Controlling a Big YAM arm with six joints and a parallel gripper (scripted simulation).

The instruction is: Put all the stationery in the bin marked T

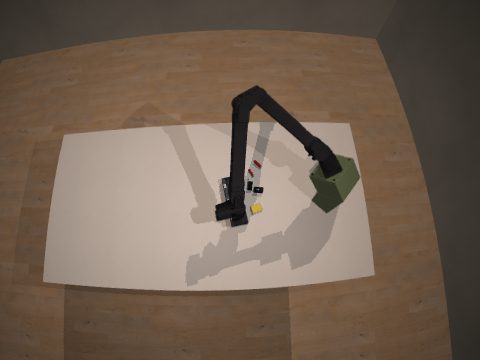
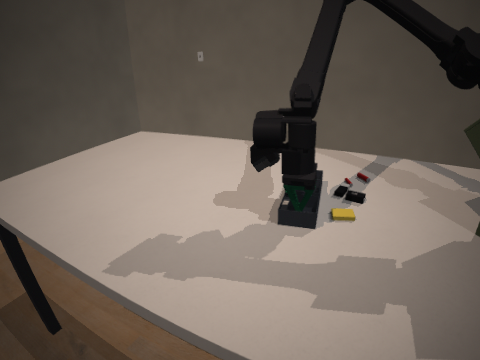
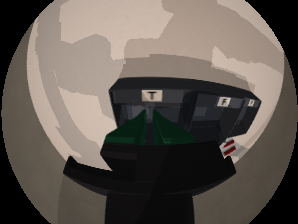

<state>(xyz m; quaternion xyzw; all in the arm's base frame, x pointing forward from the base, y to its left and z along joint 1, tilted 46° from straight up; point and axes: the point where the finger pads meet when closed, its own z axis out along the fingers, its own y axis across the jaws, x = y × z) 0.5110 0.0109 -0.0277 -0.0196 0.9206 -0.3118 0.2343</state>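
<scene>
Right now my hand is 120 mm past the black item, 150 mm to the left of it and 20 mm above it. Also, from my hand: three joined bins: 10 mm behind, 90 mm to the right, 10 mm below; then yellow block: 100 mm behind, 20 mm to the right, 20 mm below.
</scene>
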